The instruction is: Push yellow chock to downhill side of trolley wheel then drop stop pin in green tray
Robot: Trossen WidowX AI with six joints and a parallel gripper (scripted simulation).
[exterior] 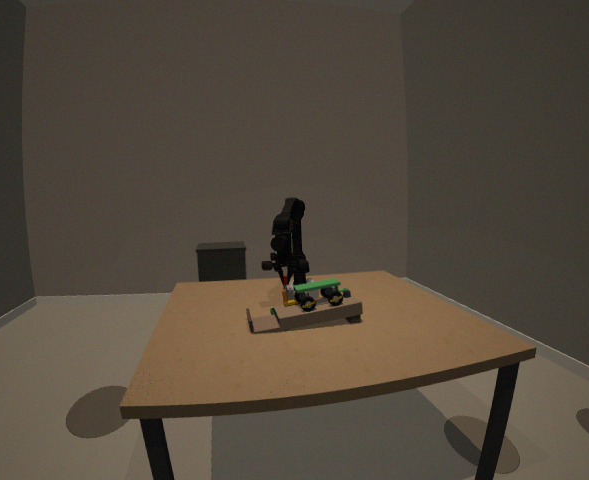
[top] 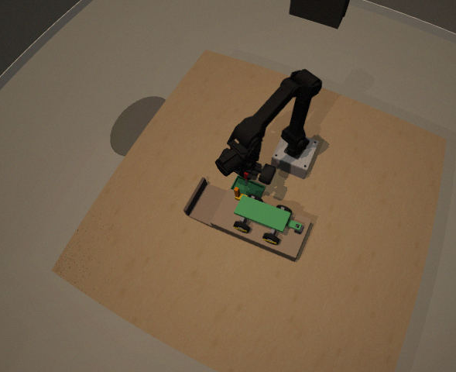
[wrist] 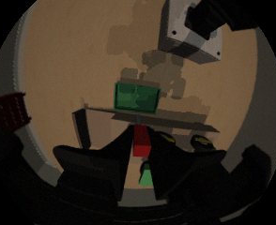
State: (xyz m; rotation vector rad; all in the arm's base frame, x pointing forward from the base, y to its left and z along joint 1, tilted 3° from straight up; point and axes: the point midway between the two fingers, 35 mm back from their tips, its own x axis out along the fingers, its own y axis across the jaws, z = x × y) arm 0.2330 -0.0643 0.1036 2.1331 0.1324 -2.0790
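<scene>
Now: the green tray 140 mm below my gripper tip and 20 mm behind it. From my gripper tip the other things lie so: red-headed stop pin: right at my gripper tip; then trolley: 130 mm to the left, 80 mm ahead, 20 mm below; then yellow chock: 50 mm below, 50 mm ahead, 20 mm to the left.
</scene>
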